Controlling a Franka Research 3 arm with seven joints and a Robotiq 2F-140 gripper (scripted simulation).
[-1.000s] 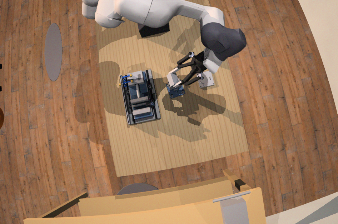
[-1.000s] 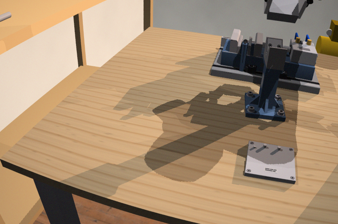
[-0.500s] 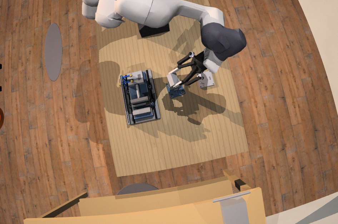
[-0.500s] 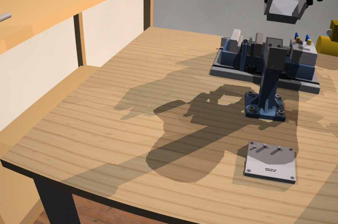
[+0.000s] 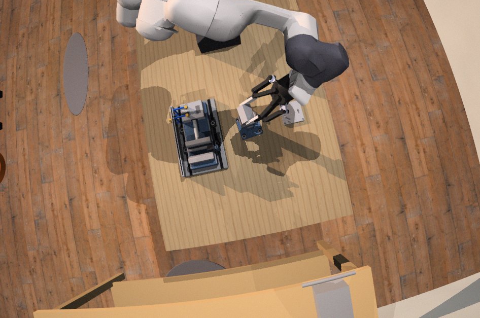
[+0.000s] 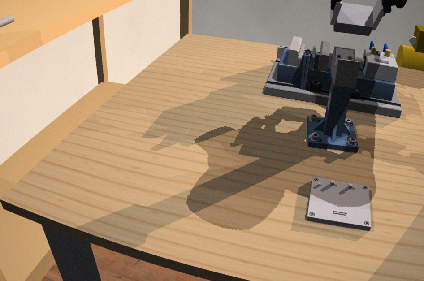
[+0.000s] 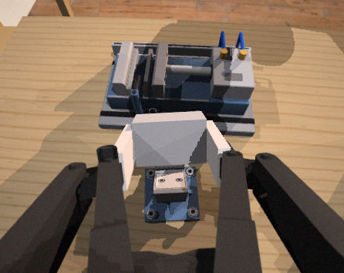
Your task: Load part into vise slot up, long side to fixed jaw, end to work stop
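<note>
The v-block post lies 20 mm to the right of my hand and 180 mm below it. From my hand the other things lie so: work stop: 60 mm ahead, 180 mm to the right, 150 mm below; work stop post: 60 mm ahead, 160 mm to the right, 180 mm below; part: 20 mm to the right, 20 mm below.
</note>
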